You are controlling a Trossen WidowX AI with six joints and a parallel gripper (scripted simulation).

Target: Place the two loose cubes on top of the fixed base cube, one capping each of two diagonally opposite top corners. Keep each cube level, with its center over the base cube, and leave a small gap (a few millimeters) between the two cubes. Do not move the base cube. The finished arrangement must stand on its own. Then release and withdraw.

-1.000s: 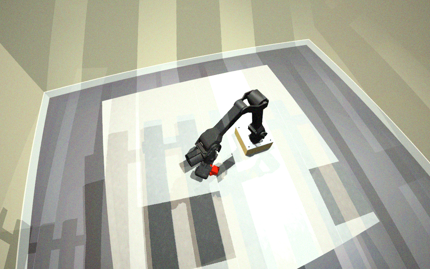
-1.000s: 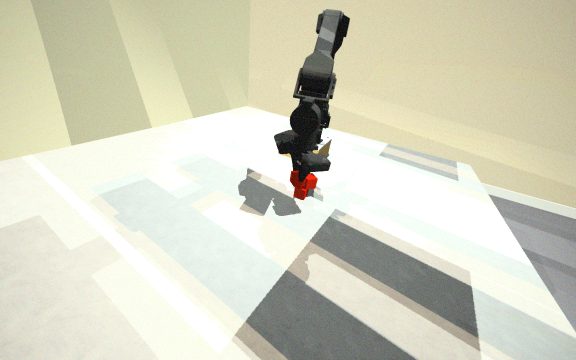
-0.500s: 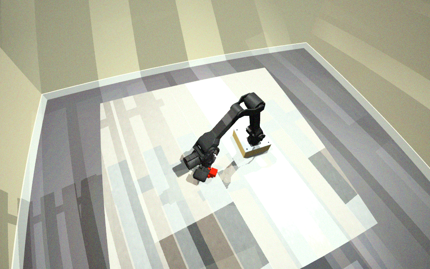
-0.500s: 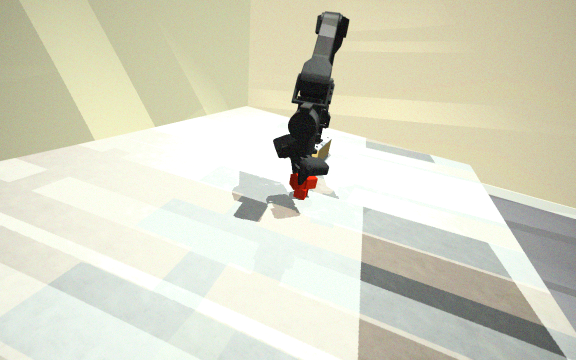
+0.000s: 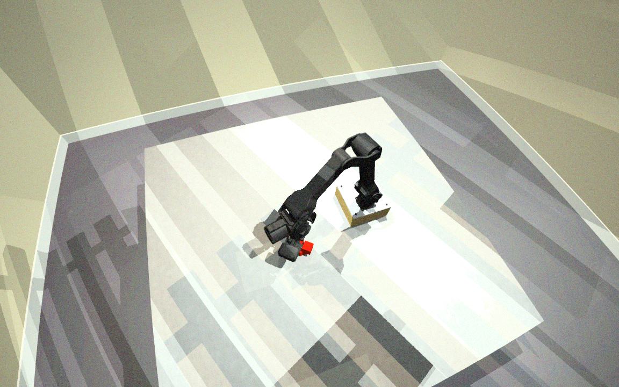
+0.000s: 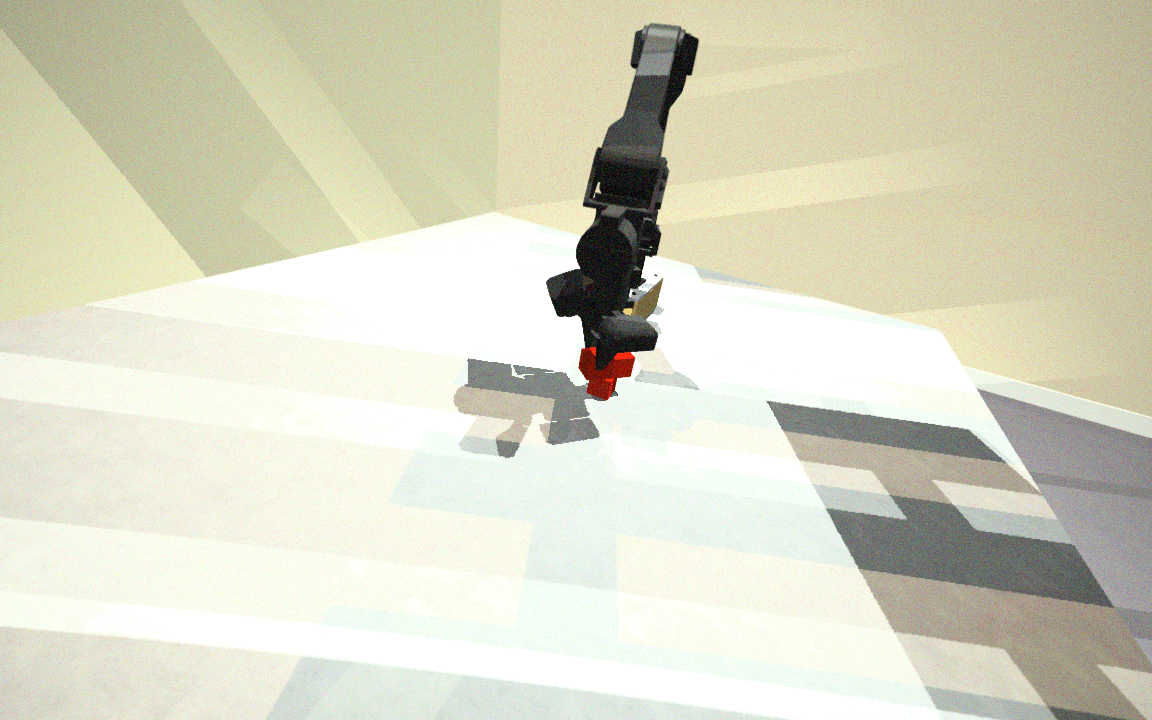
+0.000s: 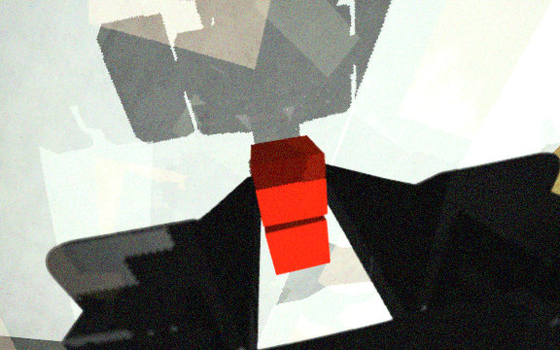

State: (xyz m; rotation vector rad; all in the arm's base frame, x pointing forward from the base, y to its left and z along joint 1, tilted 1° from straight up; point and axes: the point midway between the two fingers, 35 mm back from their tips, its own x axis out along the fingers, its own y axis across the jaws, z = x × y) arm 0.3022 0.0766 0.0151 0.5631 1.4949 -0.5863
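The red cube lies right at my gripper tip.
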